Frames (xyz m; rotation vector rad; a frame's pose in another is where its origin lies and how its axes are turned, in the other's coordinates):
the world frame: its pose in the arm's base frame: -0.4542 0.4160 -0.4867 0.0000 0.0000 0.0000
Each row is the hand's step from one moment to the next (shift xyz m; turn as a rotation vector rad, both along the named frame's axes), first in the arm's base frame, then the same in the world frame.
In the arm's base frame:
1: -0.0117 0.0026 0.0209 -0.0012 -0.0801 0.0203
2: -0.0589 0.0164 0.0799 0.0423 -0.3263 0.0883
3: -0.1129 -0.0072 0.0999 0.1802 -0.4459 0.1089
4: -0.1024 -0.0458 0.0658 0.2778 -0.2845 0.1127
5: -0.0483 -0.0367 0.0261 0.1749 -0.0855 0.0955
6: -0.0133 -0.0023 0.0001 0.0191 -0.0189 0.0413
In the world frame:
1: -0.0117 0.0026 0.0209 -0.0012 -0.0801 0.0203
2: -0.0589 0.0164 0.0799 0.0423 -0.3263 0.0883
3: -0.1129 -0.0072 0.0999 0.1802 -0.4459 0.1089
4: -0.1024 -0.0458 0.0658 0.2778 -0.2845 0.1127
5: -0.0483 -0.0367 0.0261 0.1749 -0.0855 0.0955
6: -0.0133 -0.0023 0.0001 0.0191 -0.0189 0.0413

